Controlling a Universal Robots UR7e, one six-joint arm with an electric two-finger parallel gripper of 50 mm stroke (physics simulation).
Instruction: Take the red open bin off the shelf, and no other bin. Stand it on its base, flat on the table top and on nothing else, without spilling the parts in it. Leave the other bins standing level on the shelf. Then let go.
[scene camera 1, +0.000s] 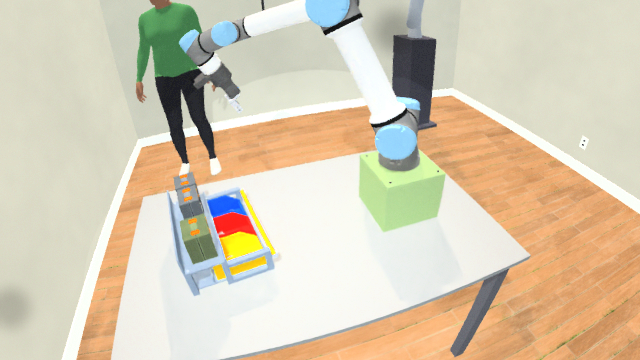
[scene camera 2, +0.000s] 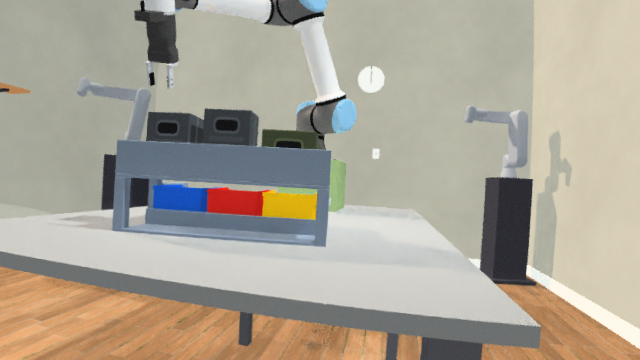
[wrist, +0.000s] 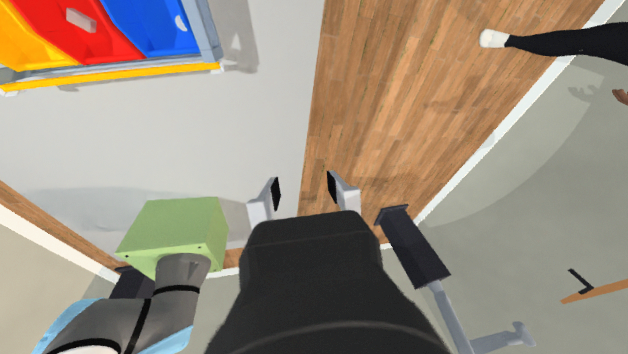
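Pixels of known places: gripper, fingertip midpoint: (scene camera 1: 238, 108) (scene camera 2: 161, 86) (wrist: 303, 183); arm's base, link origin: (scene camera 1: 398, 160) (wrist: 186, 263).
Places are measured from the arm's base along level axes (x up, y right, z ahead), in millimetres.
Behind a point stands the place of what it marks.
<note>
The red open bin (scene camera 1: 234, 224) {x -160, y 115, z 598 mm} (scene camera 2: 235, 202) {x -131, y 55, z 710 mm} (wrist: 80, 30) {x -179, y 27, z 587 mm} stands in the lower tier of the grey-blue shelf (scene camera 1: 250, 260) {x -115, y -123, z 588 mm} (scene camera 2: 225, 162) {x -57, y 46, z 799 mm} (wrist: 202, 30) {x -103, y 255, z 586 mm}, between the blue bin (scene camera 1: 225, 205) {x -149, y 226, z 610 mm} (scene camera 2: 180, 198) {x -130, y 167, z 718 mm} (wrist: 150, 25) {x -179, y 146, z 592 mm} and the yellow bin (scene camera 1: 241, 245) {x -164, y 3, z 598 mm} (scene camera 2: 289, 205) {x -130, y -52, z 706 mm} (wrist: 25, 47) {x -179, y -80, z 566 mm}. A pale block-shaped part (wrist: 81, 20) {x -163, y 49, z 601 mm} shows in the red bin in the wrist view. My gripper (scene camera 1: 235, 103) {x 163, y 377, z 471 mm} (scene camera 2: 161, 77) {x 163, y 377, z 471 mm} (wrist: 303, 183) {x 163, y 377, z 471 mm} is open and empty, high above the table and well apart from the bins; its fingers point down at a slant.
Two dark grey boxes (scene camera 1: 189, 200) {x 45, y 30, z 715 mm} (scene camera 2: 230, 127) {x 10, y 58, z 753 mm} and an olive box (scene camera 1: 198, 239) {x 0, y -101, z 713 mm} (scene camera 2: 290, 138) {x -6, y -56, z 759 mm} stand on the shelf's upper tier. A yellow strip (scene camera 1: 257, 221) {x -123, y 51, z 521 mm} (wrist: 115, 76) {x -123, y 75, z 521 mm} runs along the shelf's front. The green base block (scene camera 1: 400, 192) {x -30, y -131, z 81 mm} (wrist: 172, 225) {x -75, y -8, z 117 mm} carries the arm. A person (scene camera 1: 172, 50) stands behind the table.
</note>
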